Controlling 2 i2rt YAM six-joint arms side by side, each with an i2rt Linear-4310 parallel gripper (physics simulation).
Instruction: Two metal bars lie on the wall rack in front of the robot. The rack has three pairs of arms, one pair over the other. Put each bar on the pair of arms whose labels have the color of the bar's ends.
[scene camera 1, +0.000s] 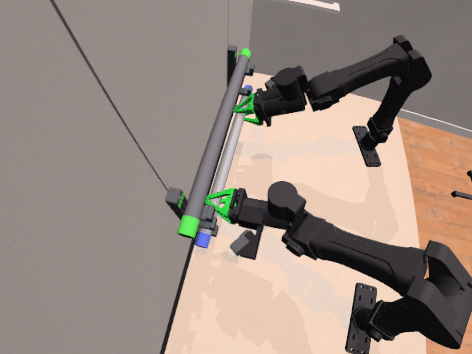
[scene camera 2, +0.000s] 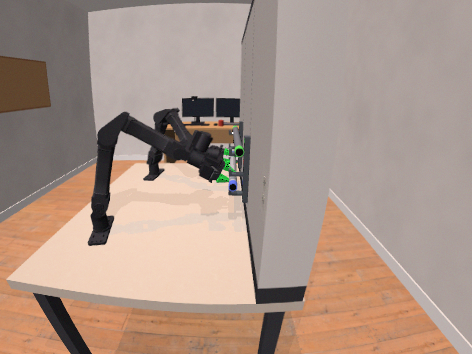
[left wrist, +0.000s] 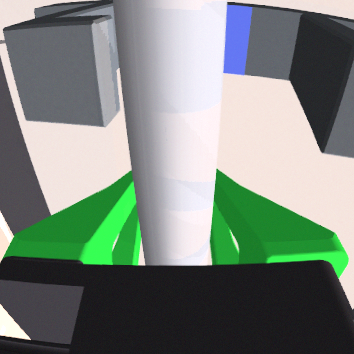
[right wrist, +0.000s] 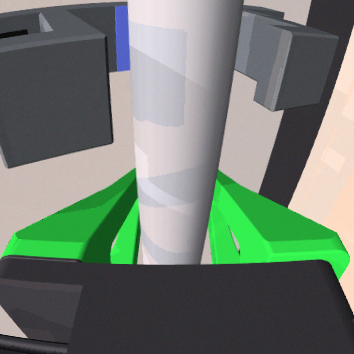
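Pixels of known places: left gripper, between the fingertips: (scene camera 1: 205, 201) (scene camera 2: 237, 159) (left wrist: 174, 176); right gripper, between the fingertips: (scene camera 1: 235, 114) (scene camera 2: 237, 178) (right wrist: 174, 177); left arm's base, origin of its link: (scene camera 1: 361, 318) (scene camera 2: 154, 174); right arm's base, origin of its link: (scene camera 1: 365, 145) (scene camera 2: 102, 230).
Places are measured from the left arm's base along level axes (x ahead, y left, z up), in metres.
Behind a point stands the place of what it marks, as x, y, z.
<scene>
The dark grey bar with green ends (scene camera 1: 220, 130) {0.528, -0.249, 0.322} (scene camera 2: 239, 151) {0.568, -0.549, 0.311} lies on the top arms of the wall rack (scene camera 1: 173, 196) (scene camera 2: 246, 172), beside a green label (scene camera 1: 181, 201) {0.532, -0.084, 0.334}. The light grey bar with blue ends (scene camera 1: 228, 155) {0.520, -0.277, 0.190} (scene camera 2: 233, 185) {0.551, -0.550, 0.191} (left wrist: 172, 100) {0.491, -0.098, 0.173} (right wrist: 182, 100) {0.531, -0.492, 0.189} is lower, close above the lowest arms; contact cannot be told. My left gripper (scene camera 1: 209, 203) {0.533, -0.147, 0.166} (left wrist: 174, 176) {0.533, -0.147, 0.166} and right gripper (scene camera 1: 236, 110) {0.555, -0.435, 0.172} (right wrist: 177, 175) {0.555, -0.435, 0.172} are shut on it near its two ends. A blue label shows behind it in the left wrist view and right wrist view.
Rack arm blocks flank the held bar in the left wrist view (left wrist: 62, 75) {0.481, -0.090, 0.149} and right wrist view (right wrist: 57, 100) {0.529, -0.499, 0.219}. The wall panel (scene camera 2: 292, 150) {0.685, -0.877, 0.402} rises behind the rack at the edge of the table (scene camera 2: 165, 260) {0.356, -0.748, 0.000}. A desk with monitors (scene camera 2: 197, 107) stands in the background.
</scene>
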